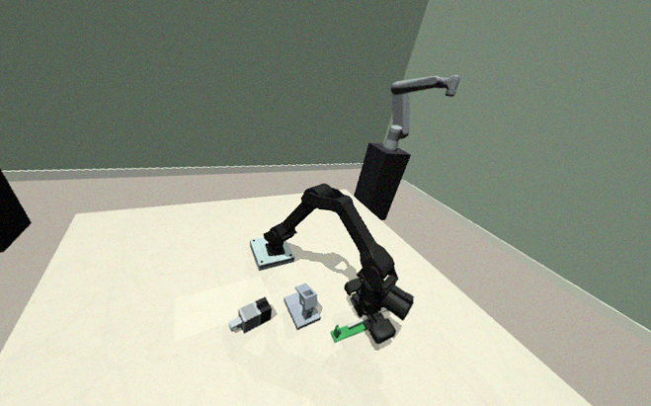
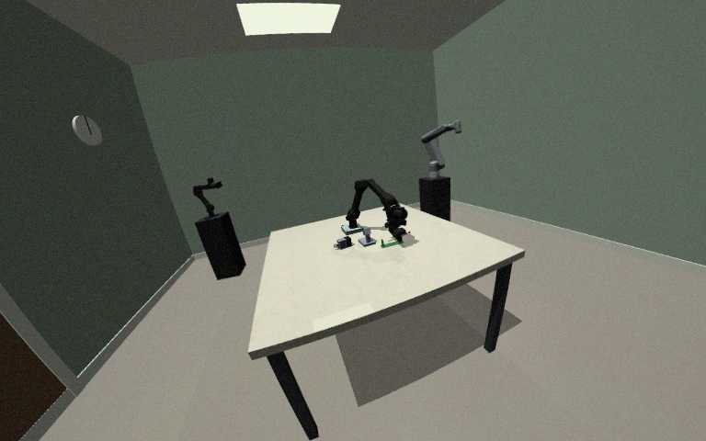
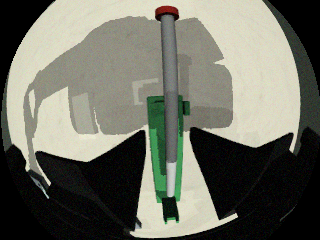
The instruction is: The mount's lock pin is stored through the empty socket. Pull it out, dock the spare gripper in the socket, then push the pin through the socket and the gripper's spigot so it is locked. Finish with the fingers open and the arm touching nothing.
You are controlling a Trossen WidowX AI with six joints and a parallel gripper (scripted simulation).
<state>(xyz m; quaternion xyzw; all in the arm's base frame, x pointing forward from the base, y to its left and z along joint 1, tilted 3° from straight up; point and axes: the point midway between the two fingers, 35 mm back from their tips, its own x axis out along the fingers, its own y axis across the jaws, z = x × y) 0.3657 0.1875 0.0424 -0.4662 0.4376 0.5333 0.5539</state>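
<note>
Now: gripper tip 40 mm to the left of the green cradle and 10 mm below it. From my gripper tip the other things lie so: spare gripper (330 mm to the right, 120 mm behind, 10 mm above); then mount (160 mm to the right, 100 mm behind, 30 mm above).
</note>
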